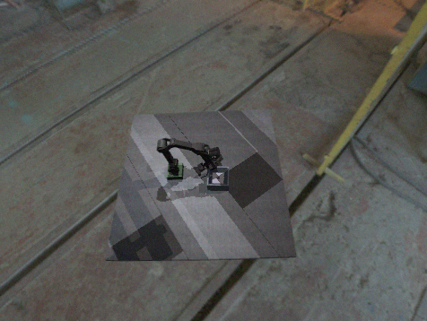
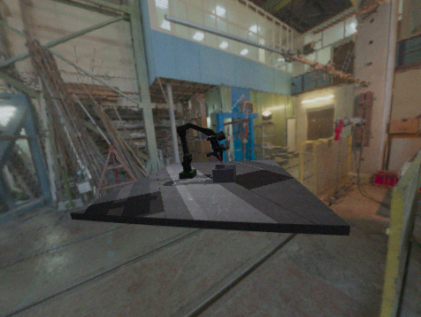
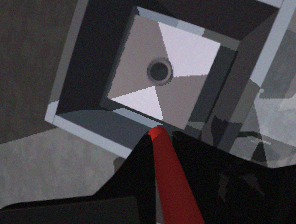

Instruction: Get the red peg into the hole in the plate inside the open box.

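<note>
Right now my gripper tip is 1 cm past the red peg, 1 cm to the right of it and 2 cm below it. From my gripper tip the other things lie so: grey box 3 cm ahead, 4 cm to the right, 11 cm below.
</note>
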